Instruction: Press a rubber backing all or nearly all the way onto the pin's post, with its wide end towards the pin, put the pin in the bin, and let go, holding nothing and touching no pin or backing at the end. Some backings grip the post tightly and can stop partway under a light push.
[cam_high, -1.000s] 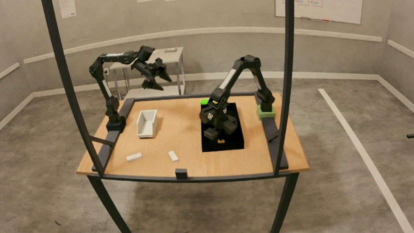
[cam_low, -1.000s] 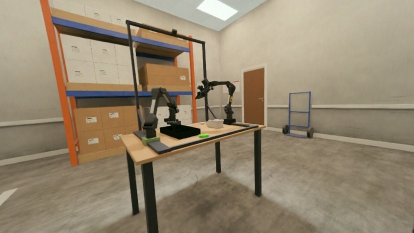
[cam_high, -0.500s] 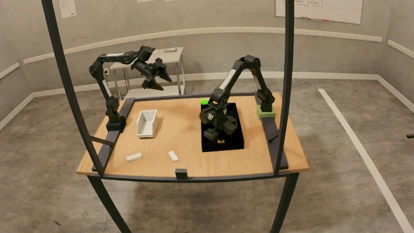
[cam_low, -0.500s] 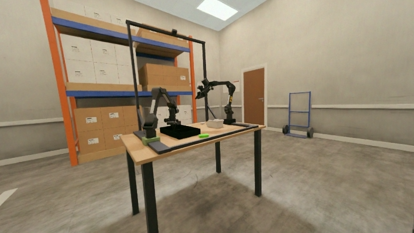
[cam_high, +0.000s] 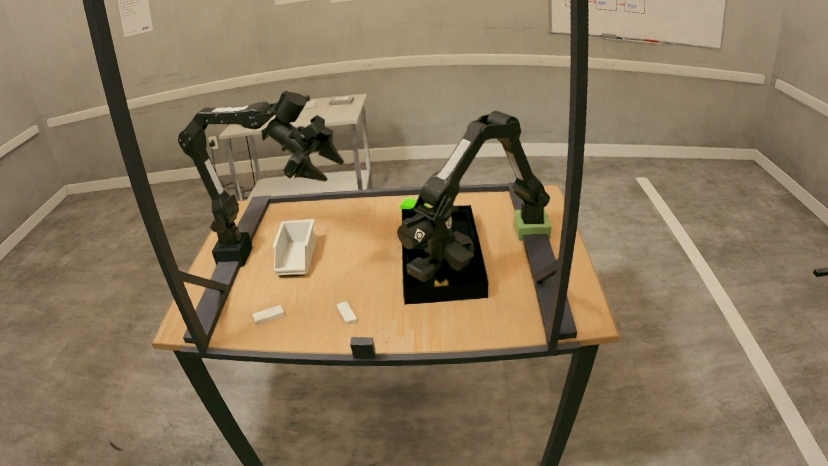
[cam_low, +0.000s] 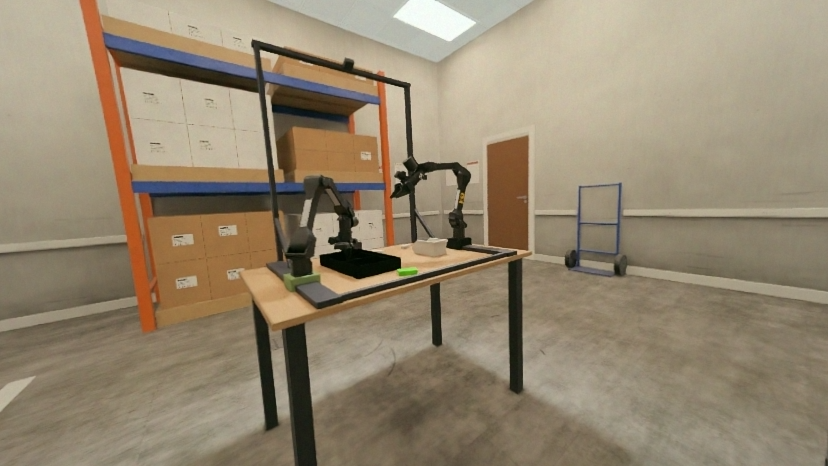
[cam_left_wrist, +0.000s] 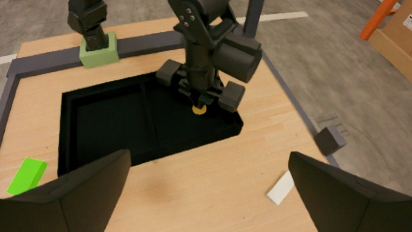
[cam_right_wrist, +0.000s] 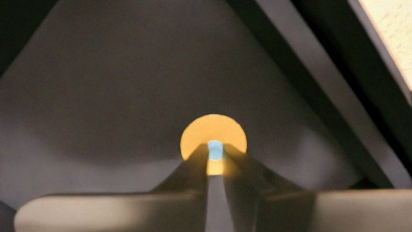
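The round pin is 4 cm below my right hand. The rest, counted from my right hand: white bin 17 cm ahead, 40 cm to the left, 1 cm below; black tray 12 cm ahead, 1 cm to the right, 3 cm below.
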